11 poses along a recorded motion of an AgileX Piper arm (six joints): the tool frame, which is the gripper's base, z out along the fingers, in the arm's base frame.
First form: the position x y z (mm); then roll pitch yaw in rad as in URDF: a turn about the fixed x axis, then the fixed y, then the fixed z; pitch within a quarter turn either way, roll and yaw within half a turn.
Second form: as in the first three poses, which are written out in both.
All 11 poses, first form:
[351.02 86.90 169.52 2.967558 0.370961 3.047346]
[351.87 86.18 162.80 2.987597 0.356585 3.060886]
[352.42 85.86 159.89 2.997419 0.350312 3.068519]
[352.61 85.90 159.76 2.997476 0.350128 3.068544]
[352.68 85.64 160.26 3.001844 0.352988 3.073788]
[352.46 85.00 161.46 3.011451 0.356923 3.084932]
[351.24 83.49 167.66 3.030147 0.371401 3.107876]
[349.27 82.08 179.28 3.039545 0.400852 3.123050]
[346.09 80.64 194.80 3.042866 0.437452 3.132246]
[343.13 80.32 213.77 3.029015 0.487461 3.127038]
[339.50 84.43 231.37 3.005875 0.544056 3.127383]
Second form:
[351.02 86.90 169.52 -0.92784 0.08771 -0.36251 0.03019 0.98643 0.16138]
[351.87 86.18 162.80 -0.93404 0.07555 -0.34908 0.02630 0.98927 0.14374]
[352.42 85.86 159.89 -0.93676 0.06857 -0.34319 0.02307 0.99058 0.13495]
[352.61 85.90 159.76 -0.93682 0.06856 -0.34302 0.02309 0.99059 0.13490]
[352.68 85.64 160.26 -0.93619 0.06358 -0.34570 0.01905 0.99124 0.13071]
[352.46 85.00 161.46 -0.93547 0.05306 -0.34939 0.01088 0.99252 0.12160]
[351.24 83.49 167.66 -0.93129 0.03141 -0.36292 -0.00684 0.99459 0.10363]
[349.27 82.08 179.28 -0.92057 0.01707 -0.39020 -0.02130 0.99536 0.09380]
[346.09 80.64 194.80 -0.90579 0.00847 -0.42363 -0.03245 0.99548 0.08928]
[343.13 80.32 213.77 -0.88343 0.01286 -0.46838 -0.03815 0.99433 0.09926]
[339.50 84.43 231.37 -0.85553 0.01216 -0.51761 -0.05595 0.99170 0.11577]

